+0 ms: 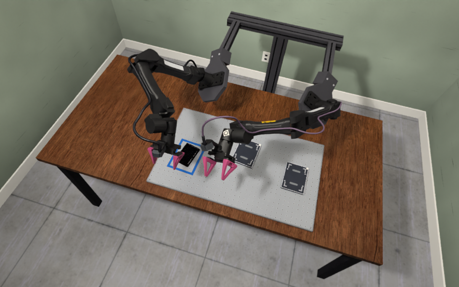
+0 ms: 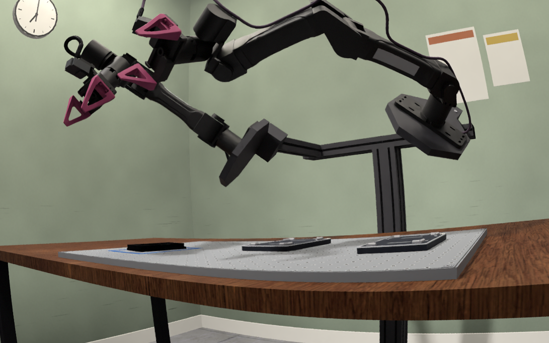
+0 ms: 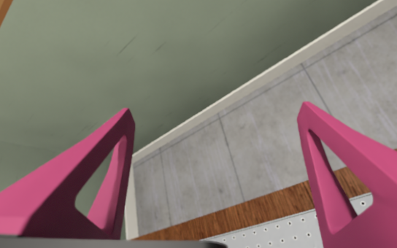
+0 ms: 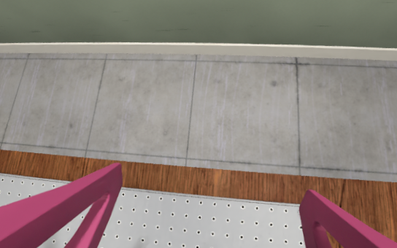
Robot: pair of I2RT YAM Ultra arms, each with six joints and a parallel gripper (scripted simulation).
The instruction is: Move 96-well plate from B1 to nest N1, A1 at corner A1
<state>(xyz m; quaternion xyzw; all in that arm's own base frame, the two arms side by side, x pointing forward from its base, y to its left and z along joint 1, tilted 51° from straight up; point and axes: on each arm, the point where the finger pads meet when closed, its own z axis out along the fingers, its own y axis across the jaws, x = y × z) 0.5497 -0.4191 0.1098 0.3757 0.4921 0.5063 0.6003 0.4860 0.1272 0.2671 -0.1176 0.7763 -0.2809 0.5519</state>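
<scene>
Right now the black 96-well plate is 240 mm behind my right hand, 10 mm to the right of it and 300 mm below it. Round my right hand: dark nest (270 mm behind, 590 mm to the left, 300 mm below); A1 label (350 mm behind, 640 mm to the left, 290 mm below).
</scene>
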